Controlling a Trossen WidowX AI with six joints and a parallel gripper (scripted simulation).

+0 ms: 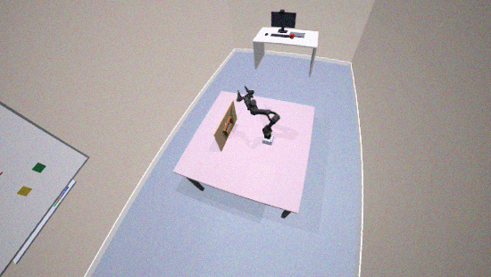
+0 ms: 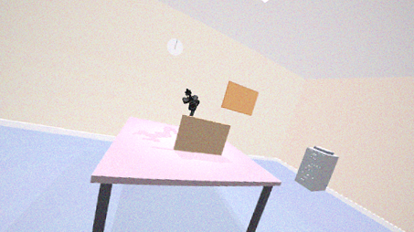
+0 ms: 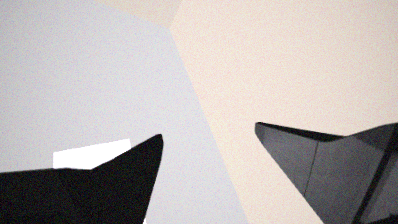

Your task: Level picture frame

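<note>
Now: gripper tip 340 mm above the picture frame, 240 mm to the right of it and 90 mm short of it. Also, from my gripper tip: tan wall board (350 mm below, 220 mm to the left, 110 mm ahead).
</note>
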